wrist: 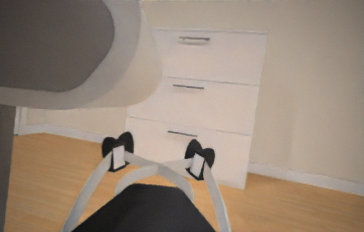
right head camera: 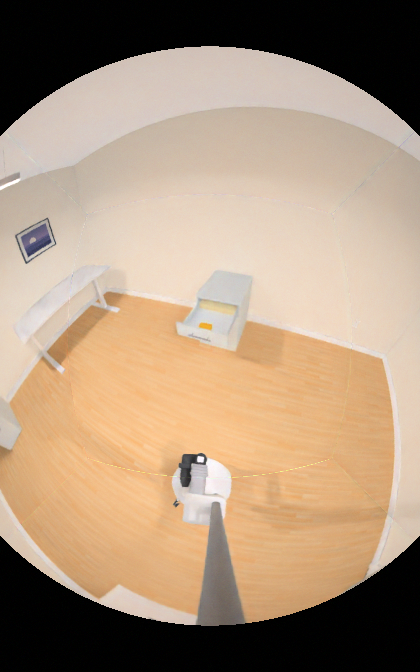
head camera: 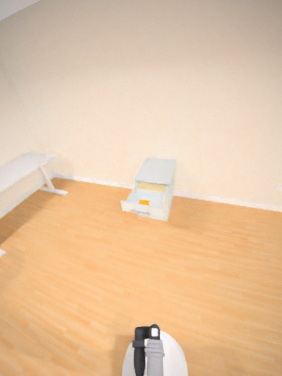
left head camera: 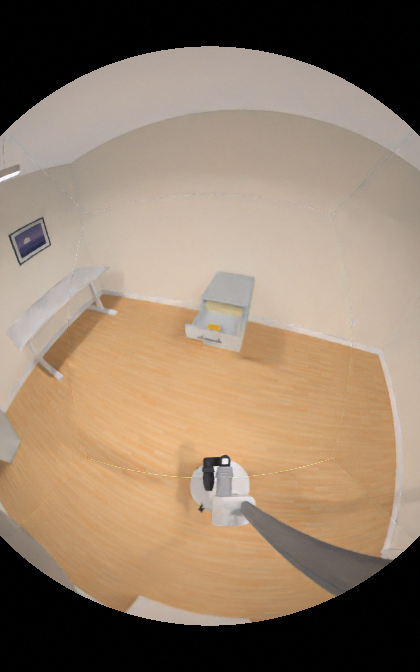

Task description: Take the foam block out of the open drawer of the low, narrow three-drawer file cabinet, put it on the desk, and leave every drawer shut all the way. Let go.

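Observation:
A low, narrow grey-white file cabinet stands against the wall ahead. Its top drawer is pulled open. An orange foam block lies inside that drawer. The white desk stands at the left along the side wall. My gripper is open and empty in the wrist view, its two black fingertips apart. It is far from the cabinet and the block.
A wide white three-drawer unit shows beyond the gripper in the wrist view, its drawers shut. Part of a grey cabinet shows at the left edge in the left and right head views. A framed picture hangs above the desk.

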